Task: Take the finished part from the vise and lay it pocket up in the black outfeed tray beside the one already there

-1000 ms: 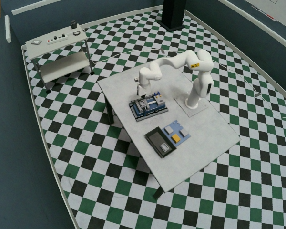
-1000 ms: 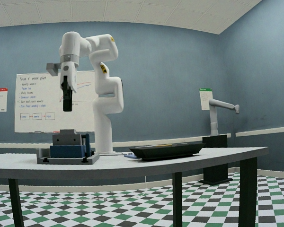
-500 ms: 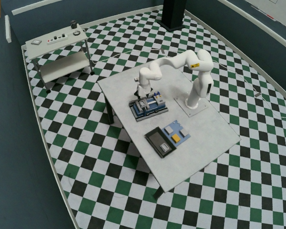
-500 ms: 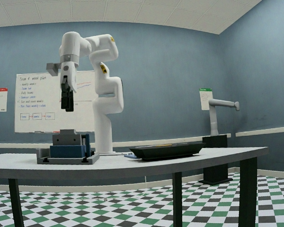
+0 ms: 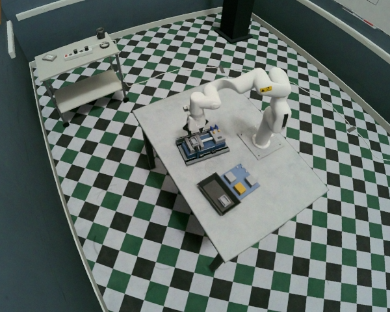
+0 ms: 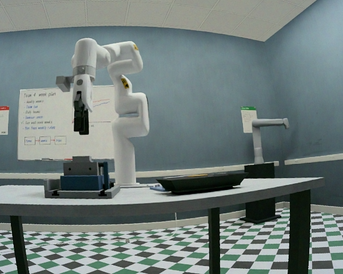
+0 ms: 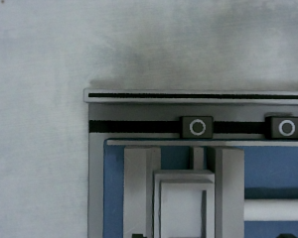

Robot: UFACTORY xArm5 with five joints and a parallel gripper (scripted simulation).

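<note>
Right now my hand is 10 cm above the finished part.
</note>
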